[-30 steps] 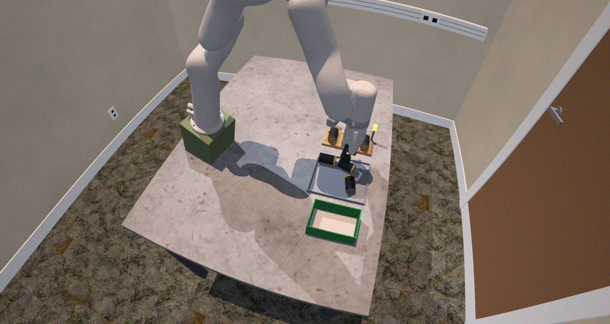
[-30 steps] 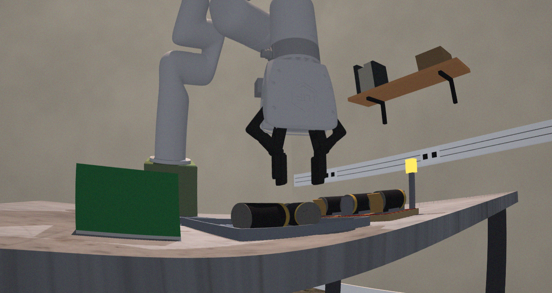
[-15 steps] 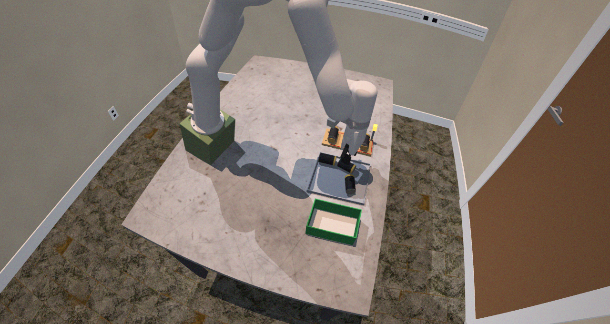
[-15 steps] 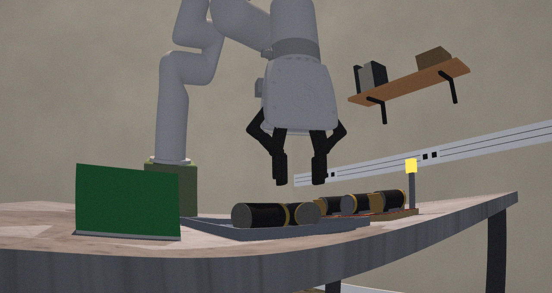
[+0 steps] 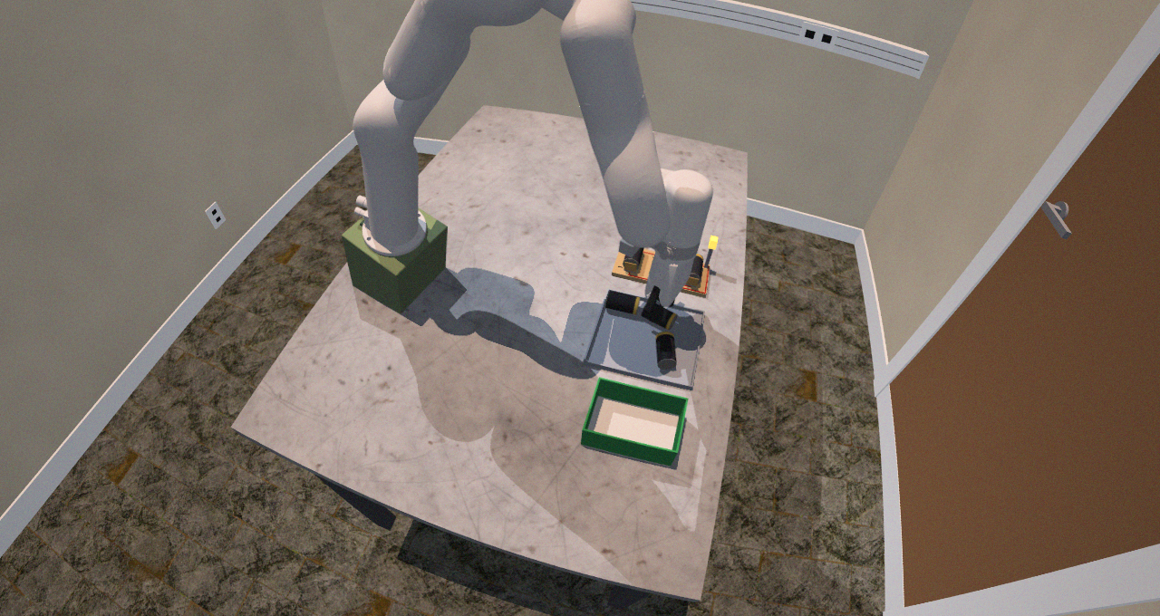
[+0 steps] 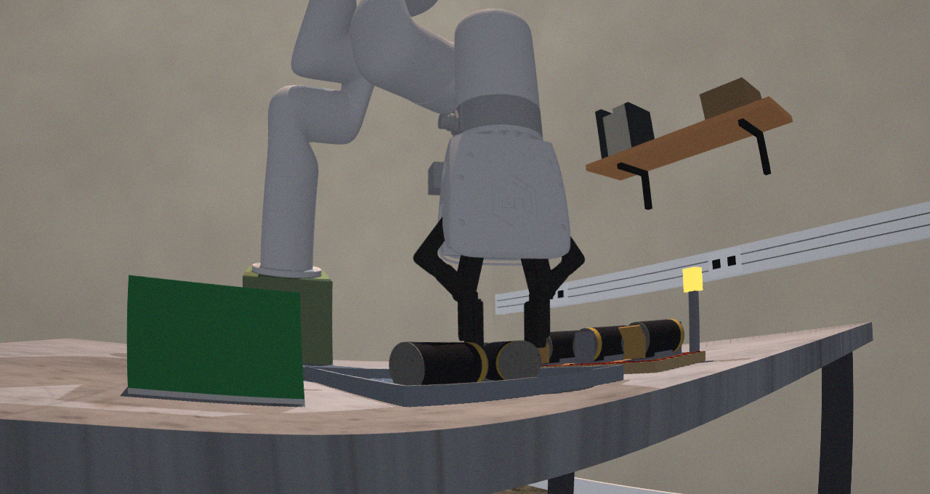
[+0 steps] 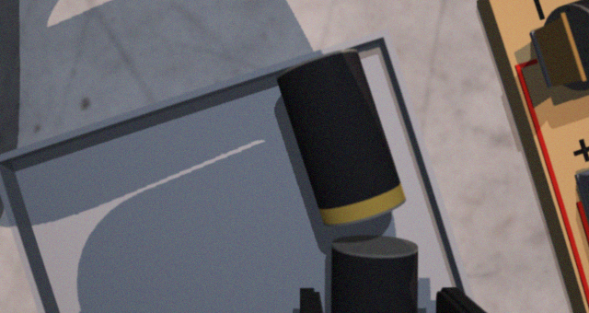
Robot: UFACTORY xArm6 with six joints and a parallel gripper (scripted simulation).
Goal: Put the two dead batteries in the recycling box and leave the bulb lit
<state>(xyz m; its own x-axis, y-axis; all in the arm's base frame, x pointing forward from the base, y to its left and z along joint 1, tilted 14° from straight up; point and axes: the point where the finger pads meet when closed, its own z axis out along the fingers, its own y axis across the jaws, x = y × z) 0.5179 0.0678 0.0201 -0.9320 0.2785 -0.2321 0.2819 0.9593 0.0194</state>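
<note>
My hand is 1 cm past the grey tray, 5 cm to the left of it and 4 cm above it. Also, from my hand: green recycling box 1 cm ahead, 24 cm to the right, 3 cm below.
</note>
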